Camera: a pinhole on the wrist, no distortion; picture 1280 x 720 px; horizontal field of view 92.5 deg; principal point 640.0 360.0 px. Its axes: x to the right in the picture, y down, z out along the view. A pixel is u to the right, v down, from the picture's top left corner.
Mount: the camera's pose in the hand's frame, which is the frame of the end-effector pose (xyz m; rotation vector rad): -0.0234 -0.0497 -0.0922 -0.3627 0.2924 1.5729
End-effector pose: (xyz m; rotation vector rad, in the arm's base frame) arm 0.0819 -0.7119 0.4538 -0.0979 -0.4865 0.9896
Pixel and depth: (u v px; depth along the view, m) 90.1 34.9 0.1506
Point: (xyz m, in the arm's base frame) 0.1454 -0.7447 0.5959
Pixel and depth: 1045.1 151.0 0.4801
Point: -0.3082 -0.4078 0.5616
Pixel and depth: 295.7 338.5 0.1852
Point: 0.0733 -0.7870 0.5722
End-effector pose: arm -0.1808 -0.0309 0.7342 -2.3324 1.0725 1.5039
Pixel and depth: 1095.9 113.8 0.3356
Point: -0.4514 -0.2480 0.6748
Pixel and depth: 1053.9 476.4 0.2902
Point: -0.4277 -0.1181 0.8285
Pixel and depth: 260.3 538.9 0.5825
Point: -0.5556 0.4669 0.6042
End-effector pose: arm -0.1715 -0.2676 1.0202 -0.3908 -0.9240 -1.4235
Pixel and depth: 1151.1 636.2 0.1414
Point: -0.0501 -0.1952 0.9737
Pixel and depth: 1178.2 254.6 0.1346
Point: -0.0583 -0.2553 1.0362
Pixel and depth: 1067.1 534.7 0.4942
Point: 0.2181 0.0915 1.1398
